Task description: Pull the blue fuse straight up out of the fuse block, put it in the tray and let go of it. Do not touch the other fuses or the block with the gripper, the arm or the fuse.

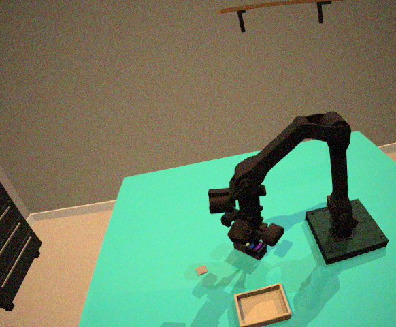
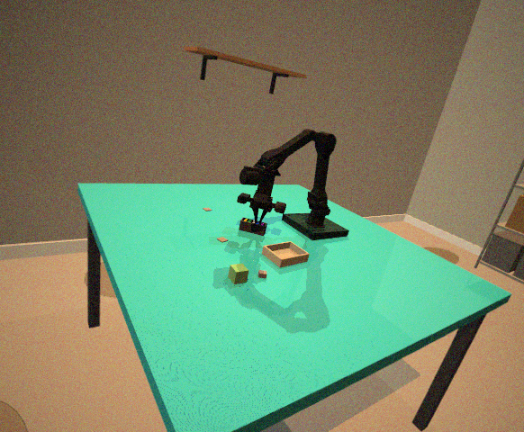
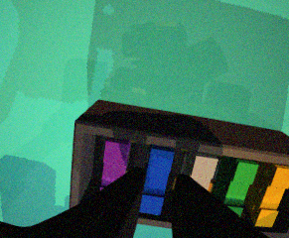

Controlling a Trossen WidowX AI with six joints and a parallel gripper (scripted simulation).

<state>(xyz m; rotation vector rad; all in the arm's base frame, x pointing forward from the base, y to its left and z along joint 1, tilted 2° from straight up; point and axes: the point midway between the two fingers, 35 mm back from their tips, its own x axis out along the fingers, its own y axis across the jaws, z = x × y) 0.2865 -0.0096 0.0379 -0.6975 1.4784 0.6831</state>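
Right now my gripper tip is 1 cm above the blue fuse. The rest, counted from my gripper tip: purple fuse (2 cm behind, 1 cm to the left, 1 cm below); then green fuse (2 cm ahead, 2 cm to the right, 1 cm below); then white fuse (1 cm ahead, 1 cm to the right, 1 cm below).
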